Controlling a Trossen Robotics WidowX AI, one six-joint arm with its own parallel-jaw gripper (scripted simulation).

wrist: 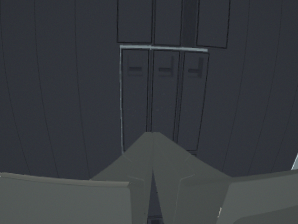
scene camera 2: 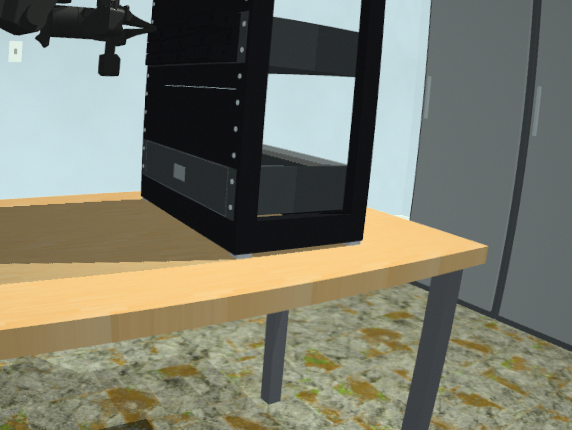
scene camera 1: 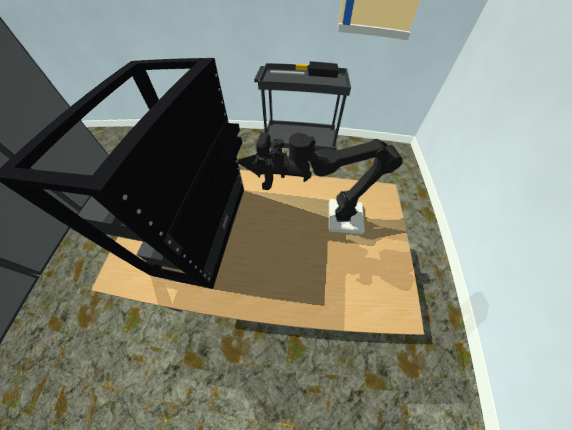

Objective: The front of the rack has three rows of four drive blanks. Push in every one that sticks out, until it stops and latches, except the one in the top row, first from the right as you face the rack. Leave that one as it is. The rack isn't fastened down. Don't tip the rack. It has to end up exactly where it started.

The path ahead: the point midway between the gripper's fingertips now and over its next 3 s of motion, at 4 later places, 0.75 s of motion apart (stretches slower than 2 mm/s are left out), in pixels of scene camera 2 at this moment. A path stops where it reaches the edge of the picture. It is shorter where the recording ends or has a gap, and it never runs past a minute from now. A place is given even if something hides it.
My gripper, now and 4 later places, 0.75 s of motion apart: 156, 29; 169, 47; 181, 56; 192, 55; 194, 51
